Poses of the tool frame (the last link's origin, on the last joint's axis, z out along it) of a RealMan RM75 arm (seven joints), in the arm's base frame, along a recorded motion.
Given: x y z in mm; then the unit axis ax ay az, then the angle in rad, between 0 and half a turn.
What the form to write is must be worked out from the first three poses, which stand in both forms.
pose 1, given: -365 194 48 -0.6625 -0.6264 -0.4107 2.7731
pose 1, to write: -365 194 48 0.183 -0.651 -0.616 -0.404
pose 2, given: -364 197 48 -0.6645 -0.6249 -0.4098 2.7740
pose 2, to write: -364 197 48 0.183 -0.653 -0.614 -0.403
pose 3, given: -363 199 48 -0.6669 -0.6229 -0.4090 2.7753
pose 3, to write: -363 199 48 0.182 -0.656 -0.612 -0.402
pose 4, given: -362 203 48 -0.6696 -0.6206 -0.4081 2.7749
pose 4, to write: -362 203 48 0.182 -0.658 -0.610 -0.401
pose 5, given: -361 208 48 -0.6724 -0.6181 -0.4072 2.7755
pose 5, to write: -361 208 48 0.182 -0.661 -0.608 -0.400
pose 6, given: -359 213 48 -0.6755 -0.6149 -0.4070 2.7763
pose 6, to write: -359 213 48 0.182 -0.664 -0.605 -0.400
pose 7, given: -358 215 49 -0.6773 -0.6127 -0.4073 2.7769
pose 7, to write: -358 215 49 0.181 -0.666 -0.603 -0.401
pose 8, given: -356 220 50 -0.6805 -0.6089 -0.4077 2.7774
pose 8, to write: -356 220 50 0.181 -0.669 -0.599 -0.401
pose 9, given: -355 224 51 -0.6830 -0.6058 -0.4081 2.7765
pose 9, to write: -355 224 51 0.182 -0.672 -0.596 -0.401
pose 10, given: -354 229 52 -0.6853 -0.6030 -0.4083 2.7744
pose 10, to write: -354 229 52 0.183 -0.674 -0.593 -0.401
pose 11, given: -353 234 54 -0.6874 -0.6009 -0.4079 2.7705
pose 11, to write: -353 234 54 0.184 -0.676 -0.591 -0.401
